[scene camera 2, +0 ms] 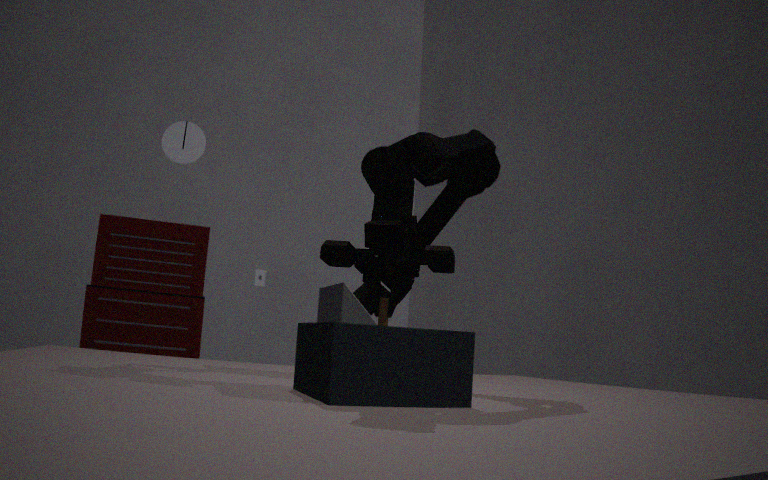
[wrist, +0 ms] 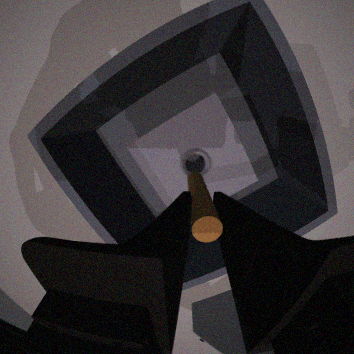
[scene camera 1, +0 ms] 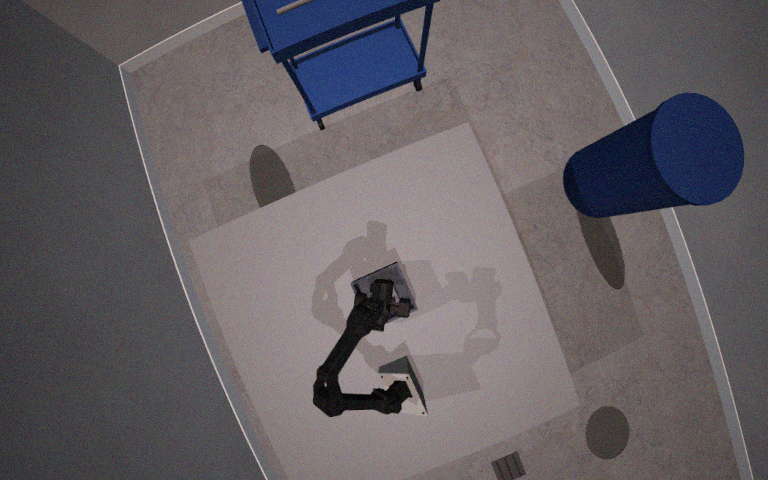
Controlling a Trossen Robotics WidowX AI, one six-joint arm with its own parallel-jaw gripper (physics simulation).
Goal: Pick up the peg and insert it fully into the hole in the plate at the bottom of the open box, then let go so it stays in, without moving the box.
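Note:
The orange-brown peg is held upright between the fingertips of my gripper, which is shut on it. The open dark box stands on the table under the gripper. The peg's upper part shows above the box rim in the second scene view, and its lower part is hidden behind the box wall. In the wrist view the light plate lies at the box bottom. Its round hole shows just beyond the peg's far end. How high that end is above the plate I cannot tell.
The arm's base stands on a wedge-shaped mount on the pale table, close to the box. Off the table are a blue cart, a blue cylinder and a red drawer cabinet.

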